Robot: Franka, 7 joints.
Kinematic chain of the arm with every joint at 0, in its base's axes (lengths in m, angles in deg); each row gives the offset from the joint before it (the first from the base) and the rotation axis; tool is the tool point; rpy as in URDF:
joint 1: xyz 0 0 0.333 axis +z
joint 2: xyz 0 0 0 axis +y
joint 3: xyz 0 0 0.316 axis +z
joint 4: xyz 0.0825 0 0 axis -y
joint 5: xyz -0.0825 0 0.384 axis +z
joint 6: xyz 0 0 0 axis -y
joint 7: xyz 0.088 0 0 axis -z
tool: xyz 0 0 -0.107 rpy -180 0 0
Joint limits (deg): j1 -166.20..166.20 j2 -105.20..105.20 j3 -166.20..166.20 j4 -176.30..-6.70 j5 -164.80..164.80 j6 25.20..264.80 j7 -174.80..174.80
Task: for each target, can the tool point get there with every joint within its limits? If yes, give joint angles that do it. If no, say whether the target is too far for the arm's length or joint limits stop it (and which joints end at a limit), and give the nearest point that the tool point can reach.
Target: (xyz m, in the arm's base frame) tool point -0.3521 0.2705 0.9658
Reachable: yes | joints -73.25 -38.62 -75.96 -21.97 22.44 77.90 12.68
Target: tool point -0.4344 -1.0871 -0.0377
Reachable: no: too far | nearest point -0.3035 -0.7595 0.0740 | short by 0.370 m
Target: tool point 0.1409 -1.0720 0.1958
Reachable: no: too far | nearest point 0.1109 -0.8438 0.2250 | short by 0.232 m
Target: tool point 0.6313 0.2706 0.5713
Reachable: yes | joints 15.73 40.39 8.58 -74.10 -14.34 238.87 35.94
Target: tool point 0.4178 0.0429 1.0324
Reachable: yes | joints 94.29 19.90 -117.45 -55.66 -22.14 131.66 -13.61
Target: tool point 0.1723 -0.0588 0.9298
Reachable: yes | joints -45.34 -48.32 -0.22 -96.95 -128.36 190.71 92.36
